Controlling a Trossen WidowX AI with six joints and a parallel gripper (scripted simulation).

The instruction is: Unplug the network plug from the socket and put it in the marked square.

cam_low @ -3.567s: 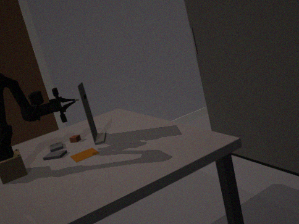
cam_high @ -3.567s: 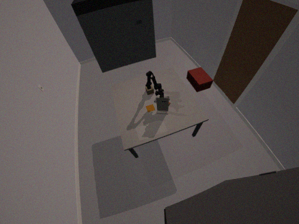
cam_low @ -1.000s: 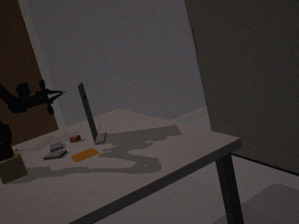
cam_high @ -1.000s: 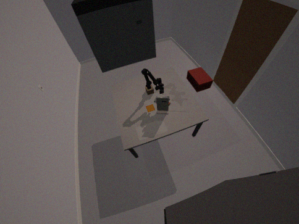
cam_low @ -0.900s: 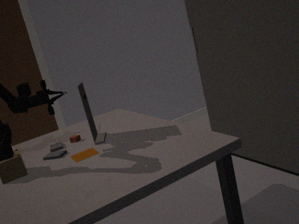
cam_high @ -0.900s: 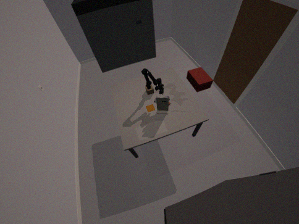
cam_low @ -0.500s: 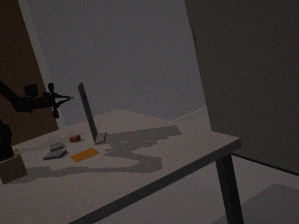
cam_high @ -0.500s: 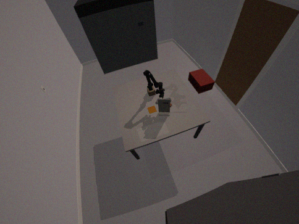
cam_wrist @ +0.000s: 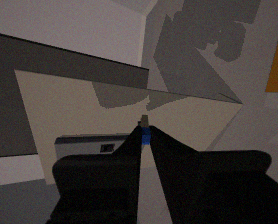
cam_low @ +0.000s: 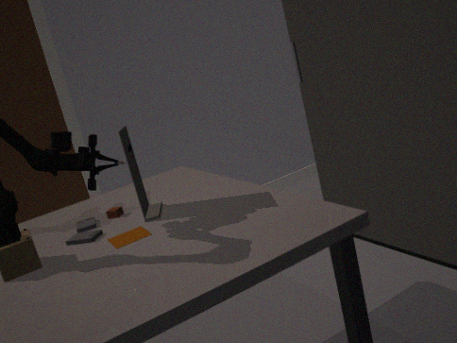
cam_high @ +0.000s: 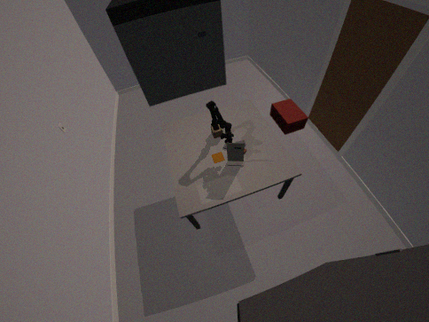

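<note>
Now: gripper tip 220 mm above the orange marked square, 130 mm to the left of it and 60 mm past it. From my gripper tip the other things lie so: network plug right at my gripper tip; grey upright panel 70 mm below, 60 mm ahead, 50 mm to the left.
</note>
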